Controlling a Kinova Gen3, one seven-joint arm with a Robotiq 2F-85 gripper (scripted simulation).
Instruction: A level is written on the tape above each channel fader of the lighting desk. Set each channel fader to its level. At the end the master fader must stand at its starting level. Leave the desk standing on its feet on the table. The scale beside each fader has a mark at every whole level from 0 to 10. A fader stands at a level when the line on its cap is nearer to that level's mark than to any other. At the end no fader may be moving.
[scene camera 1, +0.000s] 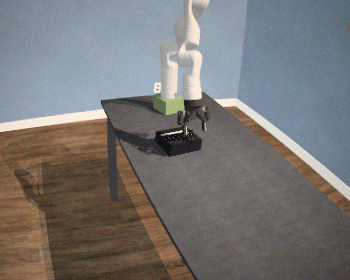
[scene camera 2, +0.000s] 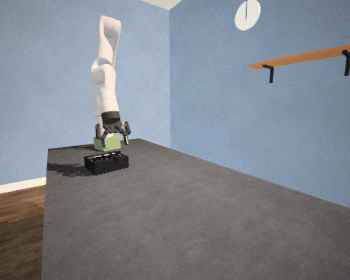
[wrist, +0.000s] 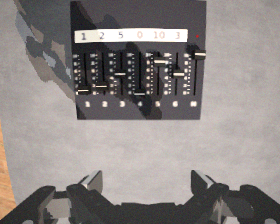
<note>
In view: the gripper (scene camera 2: 116, 146).
The gripper also shows in the wrist view (wrist: 146, 180).
</note>
